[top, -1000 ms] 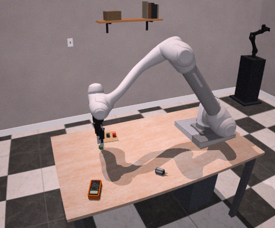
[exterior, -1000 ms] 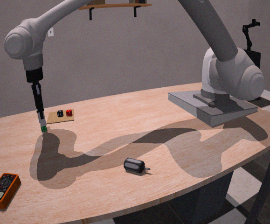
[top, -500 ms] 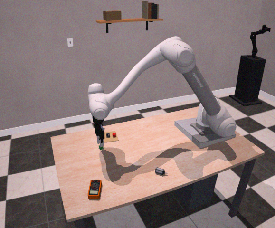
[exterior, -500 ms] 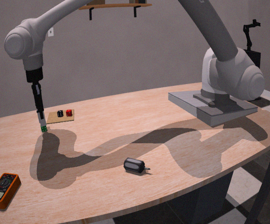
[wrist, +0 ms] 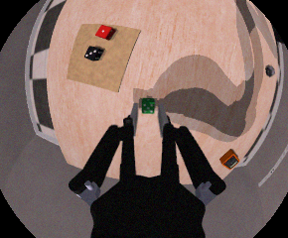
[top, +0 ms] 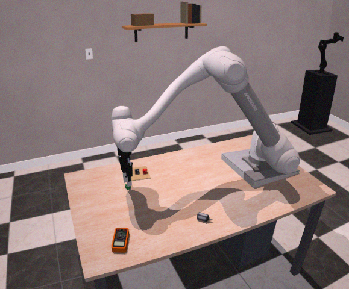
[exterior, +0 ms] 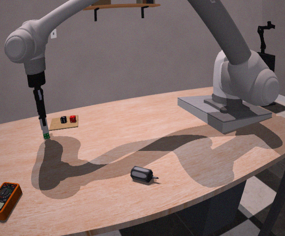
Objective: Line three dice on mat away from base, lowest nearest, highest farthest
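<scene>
The green die lies 5 cm below my hand. Round my hand: black die (8 cm behind, 13 cm to the right, 5 cm below); tan mat (8 cm behind, 13 cm to the right, 6 cm below); red die (12 cm behind, 12 cm to the right, 5 cm below).
</scene>
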